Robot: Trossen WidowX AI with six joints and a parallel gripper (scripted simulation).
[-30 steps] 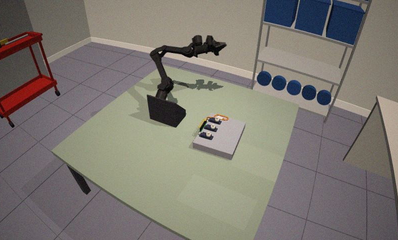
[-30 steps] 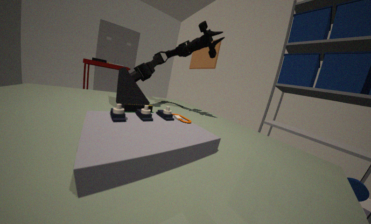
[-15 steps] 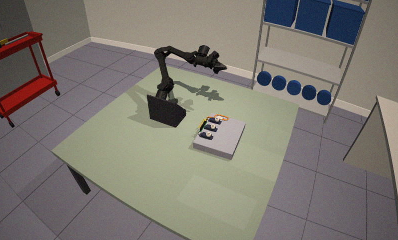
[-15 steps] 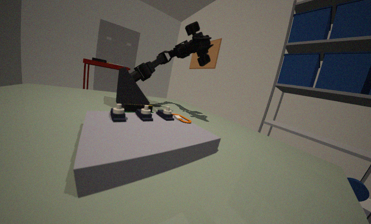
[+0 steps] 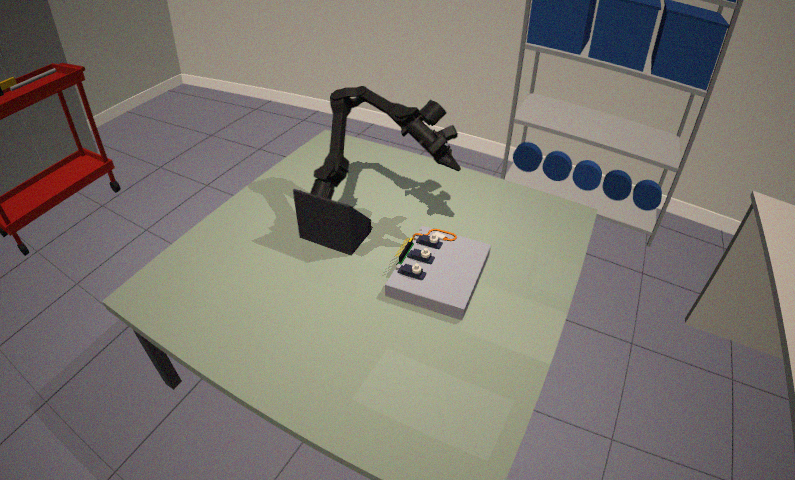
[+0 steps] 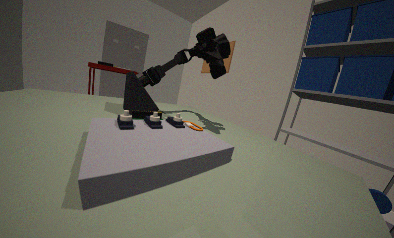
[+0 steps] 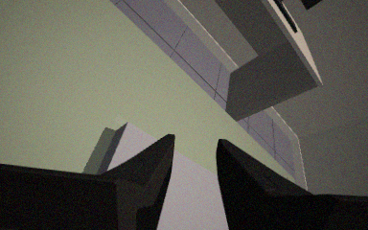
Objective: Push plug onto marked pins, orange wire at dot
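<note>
The yellow band is 200 mm below my gripper tip, 150 mm to the right of it and 80 mm behind it. The rest, counted from my gripper tip: grey printed holder: 250 mm below, 170 mm to the right, 80 mm ahead.
</note>
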